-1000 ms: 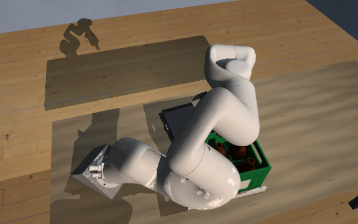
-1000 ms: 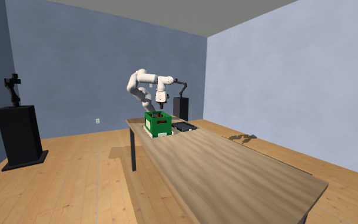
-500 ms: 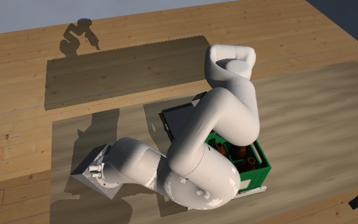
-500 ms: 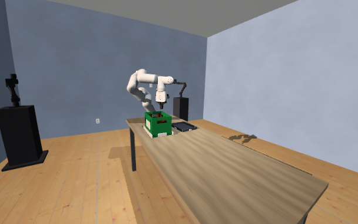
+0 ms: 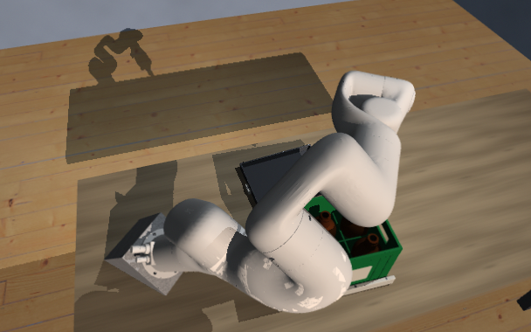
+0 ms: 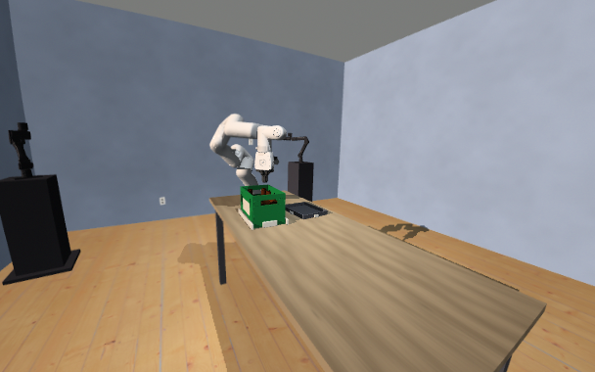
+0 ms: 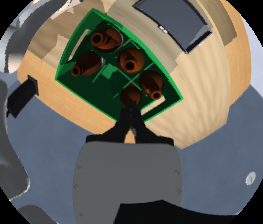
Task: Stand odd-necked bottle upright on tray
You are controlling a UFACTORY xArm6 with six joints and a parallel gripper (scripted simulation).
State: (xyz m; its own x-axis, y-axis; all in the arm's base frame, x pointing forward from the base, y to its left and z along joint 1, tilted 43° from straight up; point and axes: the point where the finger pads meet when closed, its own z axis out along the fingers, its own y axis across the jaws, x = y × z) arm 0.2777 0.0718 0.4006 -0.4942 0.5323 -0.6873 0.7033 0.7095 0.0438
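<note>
Right now the green crate is 4 cm behind my hand and 16 cm below it. Round my hand: dark tray (1 cm behind, 30 cm to the left, 23 cm below).
</note>
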